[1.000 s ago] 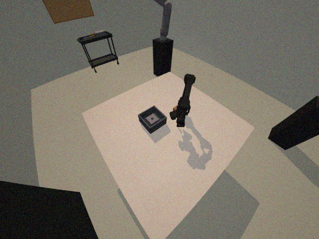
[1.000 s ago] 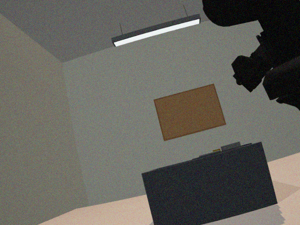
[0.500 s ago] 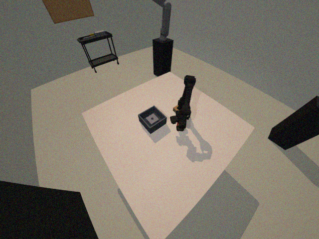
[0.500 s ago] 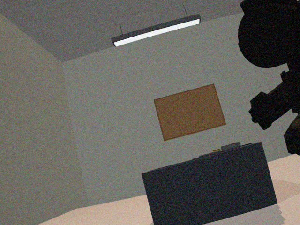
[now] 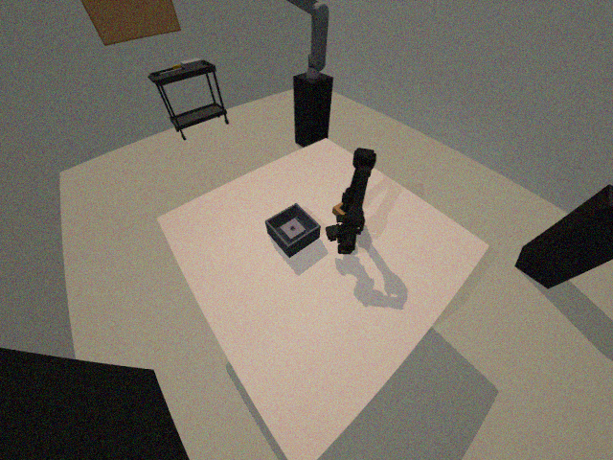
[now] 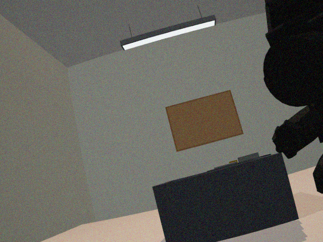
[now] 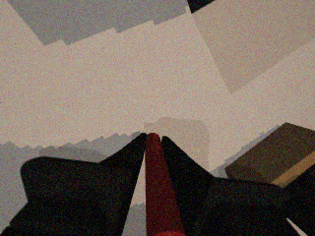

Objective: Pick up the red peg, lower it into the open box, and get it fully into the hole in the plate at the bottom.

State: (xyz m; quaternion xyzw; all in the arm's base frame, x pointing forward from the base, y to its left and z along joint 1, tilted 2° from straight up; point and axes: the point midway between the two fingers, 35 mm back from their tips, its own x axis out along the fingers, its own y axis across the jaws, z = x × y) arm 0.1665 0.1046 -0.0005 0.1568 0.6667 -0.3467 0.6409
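The dark box lies 18 cm to the right of my gripper tip, 15 cm ahead of it and 2 cm above it. Also, from my gripper tip: red peg 3 cm above, 1 cm to the left.
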